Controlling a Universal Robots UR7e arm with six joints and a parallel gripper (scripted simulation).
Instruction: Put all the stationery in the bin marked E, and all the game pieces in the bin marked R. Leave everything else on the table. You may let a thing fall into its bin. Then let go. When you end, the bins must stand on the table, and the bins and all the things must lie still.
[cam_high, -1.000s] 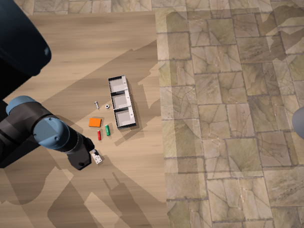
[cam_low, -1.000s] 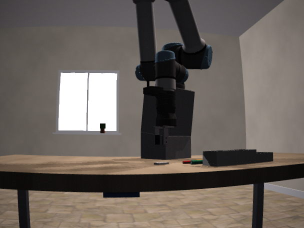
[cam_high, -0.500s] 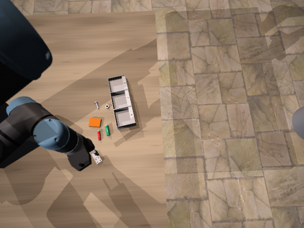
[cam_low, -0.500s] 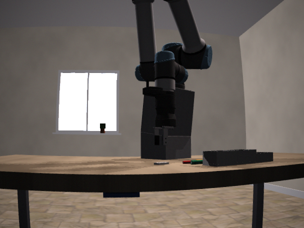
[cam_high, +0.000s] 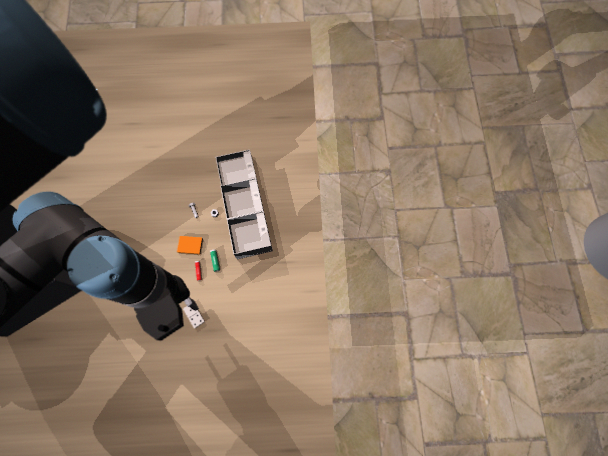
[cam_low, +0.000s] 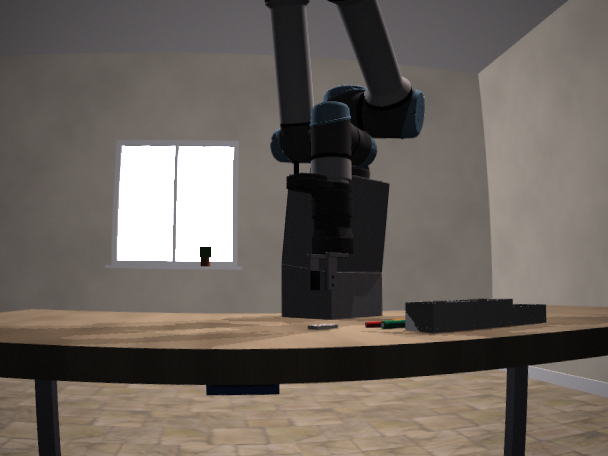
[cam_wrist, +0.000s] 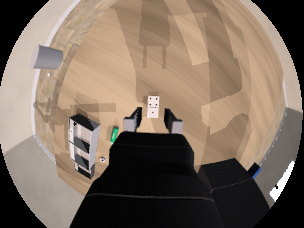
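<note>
My gripper is now 8 cm above the white domino. Round my hand: green marker (12 cm to the left, 8 cm below, 5 cm ahead); red marker (10 cm to the left, 8 cm below, 1 cm ahead); orange eraser (16 cm to the left, 8 cm below, 1 cm behind).
</note>
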